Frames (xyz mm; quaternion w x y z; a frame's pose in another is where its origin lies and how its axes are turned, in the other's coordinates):
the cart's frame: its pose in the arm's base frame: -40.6 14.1 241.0 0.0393 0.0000 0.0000 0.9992
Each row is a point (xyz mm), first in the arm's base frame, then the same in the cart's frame.
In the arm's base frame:
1: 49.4 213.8 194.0
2: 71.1 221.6 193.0
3: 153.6 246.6 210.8
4: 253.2 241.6 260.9
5: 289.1 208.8 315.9
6: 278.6 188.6 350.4
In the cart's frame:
1: -74.0 -206.2 -47.0
2: -95.1 -215.6 -48.0
3: -175.3 -247.0 -30.2
4: -275.0 -249.9 19.9
5: -313.4 -220.0 74.9
6: -304.5 -199.0 109.4

